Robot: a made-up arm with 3 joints. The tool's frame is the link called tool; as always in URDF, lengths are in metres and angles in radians. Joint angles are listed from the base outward.
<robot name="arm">
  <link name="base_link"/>
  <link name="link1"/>
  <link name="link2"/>
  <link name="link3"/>
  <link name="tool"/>
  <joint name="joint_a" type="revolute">
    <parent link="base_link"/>
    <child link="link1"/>
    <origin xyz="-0.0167 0.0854 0.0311" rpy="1.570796 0 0"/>
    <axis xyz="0 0 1"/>
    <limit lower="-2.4" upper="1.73"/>
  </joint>
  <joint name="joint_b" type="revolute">
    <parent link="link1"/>
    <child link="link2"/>
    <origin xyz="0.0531 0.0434 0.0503" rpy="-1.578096 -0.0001 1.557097"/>
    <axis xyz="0 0 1"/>
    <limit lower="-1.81" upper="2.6"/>
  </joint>
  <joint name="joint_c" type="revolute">
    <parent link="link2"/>
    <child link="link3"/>
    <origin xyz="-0.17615 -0.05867 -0.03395" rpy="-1.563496 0 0.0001"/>
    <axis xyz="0 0 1"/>
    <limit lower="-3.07" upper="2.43"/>
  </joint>
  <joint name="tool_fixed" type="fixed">
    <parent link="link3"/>
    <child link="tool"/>
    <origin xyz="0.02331 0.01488 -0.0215" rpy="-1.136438 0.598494 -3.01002"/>
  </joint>
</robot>
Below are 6 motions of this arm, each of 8 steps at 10 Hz.
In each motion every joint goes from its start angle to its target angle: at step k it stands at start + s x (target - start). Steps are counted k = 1, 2, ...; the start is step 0. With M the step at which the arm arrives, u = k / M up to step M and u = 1 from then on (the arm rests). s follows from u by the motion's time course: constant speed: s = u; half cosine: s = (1 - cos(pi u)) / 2; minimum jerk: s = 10 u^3 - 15 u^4 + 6 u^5.
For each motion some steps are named. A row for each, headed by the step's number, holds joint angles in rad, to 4 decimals.
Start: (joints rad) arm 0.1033 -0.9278 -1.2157
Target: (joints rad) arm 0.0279 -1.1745 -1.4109
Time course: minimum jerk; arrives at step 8
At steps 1, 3, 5, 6, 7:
1: 0.1021 -0.9318 -1.2188
3: 0.0825 -0.9957 -1.2694
5: 0.0487 -1.1066 -1.3572
6: 0.0357 -1.1490 -1.3907
7: 0.0291 -1.1705 -1.4078

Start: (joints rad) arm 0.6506 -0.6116 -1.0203
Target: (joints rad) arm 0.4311 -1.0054 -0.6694
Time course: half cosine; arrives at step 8
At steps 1, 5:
1: 0.6422 -0.6266 -1.0069
5: 0.4989 -0.8839 -0.7777

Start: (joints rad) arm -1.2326 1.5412 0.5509
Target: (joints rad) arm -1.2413 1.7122 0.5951
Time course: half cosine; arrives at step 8
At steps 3, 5, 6, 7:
3: -1.2353 1.5940 0.5645
5: -1.2386 1.6594 0.5815
6: -1.2400 1.6872 0.5886
7: -1.2410 1.7057 0.5934

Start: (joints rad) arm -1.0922 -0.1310 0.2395
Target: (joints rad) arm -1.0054 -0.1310 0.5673
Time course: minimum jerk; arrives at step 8
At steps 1, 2, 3, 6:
1: -1.0908 -0.1310 0.2448
2: -1.0832 -0.1310 0.2734
3: -1.0683 -0.1310 0.3297
6: -1.0144 -0.1310 0.5334

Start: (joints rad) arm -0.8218 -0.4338 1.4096
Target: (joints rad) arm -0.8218 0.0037 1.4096
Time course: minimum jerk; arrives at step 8
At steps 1, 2, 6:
1: -0.8218 -0.4268 1.4096
2: -0.8218 -0.3885 1.4096
6: -0.8218 -0.0416 1.4096

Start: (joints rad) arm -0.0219 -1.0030 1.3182
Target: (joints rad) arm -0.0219 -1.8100 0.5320
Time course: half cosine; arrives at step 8
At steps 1, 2, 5, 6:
1: -0.0219 -1.0337 1.2883
2: -0.0219 -1.1212 1.2031
5: -0.0219 -1.5609 0.7747
6: -0.0219 -1.6918 0.6471

